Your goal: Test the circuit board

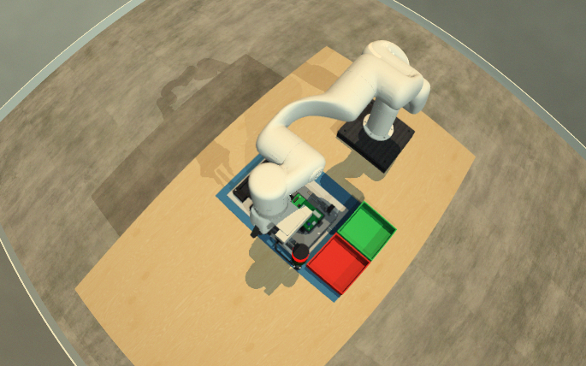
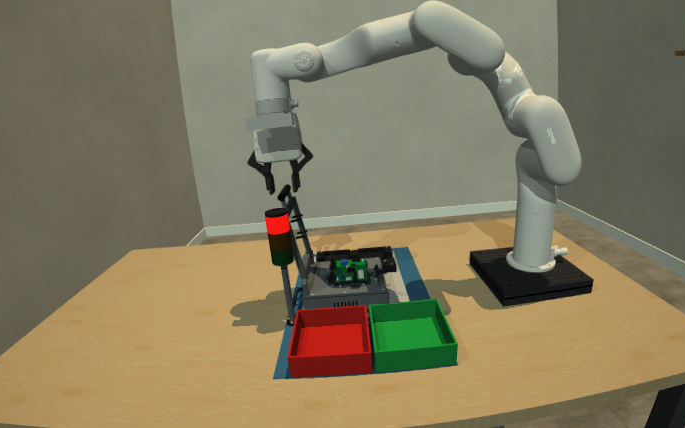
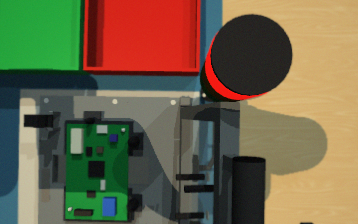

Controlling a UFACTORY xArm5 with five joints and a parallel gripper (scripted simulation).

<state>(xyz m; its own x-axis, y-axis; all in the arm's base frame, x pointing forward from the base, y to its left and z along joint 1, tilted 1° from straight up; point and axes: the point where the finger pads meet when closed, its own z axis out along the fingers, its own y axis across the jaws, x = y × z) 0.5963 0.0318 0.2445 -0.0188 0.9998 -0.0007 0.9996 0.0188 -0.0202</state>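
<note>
The green circuit board lies 220 mm below my hand and 130 mm behind it. Also, from my hand: green bin: 280 mm below, 240 mm behind, 200 mm to the left; tester lid: 100 mm below, 20 mm behind; red bin: 280 mm below, 200 mm to the left, 90 mm behind.
</note>
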